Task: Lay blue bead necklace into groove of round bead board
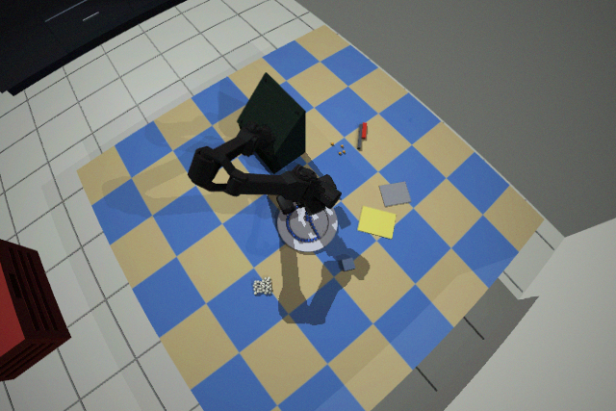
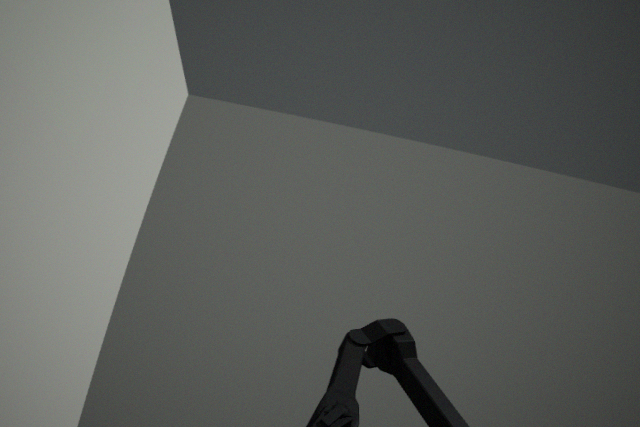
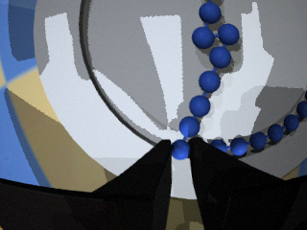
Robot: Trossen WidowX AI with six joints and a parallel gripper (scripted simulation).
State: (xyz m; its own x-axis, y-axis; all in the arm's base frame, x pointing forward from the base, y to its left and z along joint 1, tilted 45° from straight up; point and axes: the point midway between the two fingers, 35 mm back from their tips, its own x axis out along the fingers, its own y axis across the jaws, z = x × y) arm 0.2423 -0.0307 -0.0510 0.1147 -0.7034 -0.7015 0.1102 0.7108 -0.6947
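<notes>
Now: gripper tip 60 mm short of the round white bead board, 30 mm to the left of it and 10 mm above it. Also, from my gripper tip: small blue cube 250 mm ahead, 10 mm below; grey square 290 mm to the left, 130 mm ahead, 20 mm below; yellow pad 180 mm ahead, 170 mm to the left, 20 mm below.
</notes>
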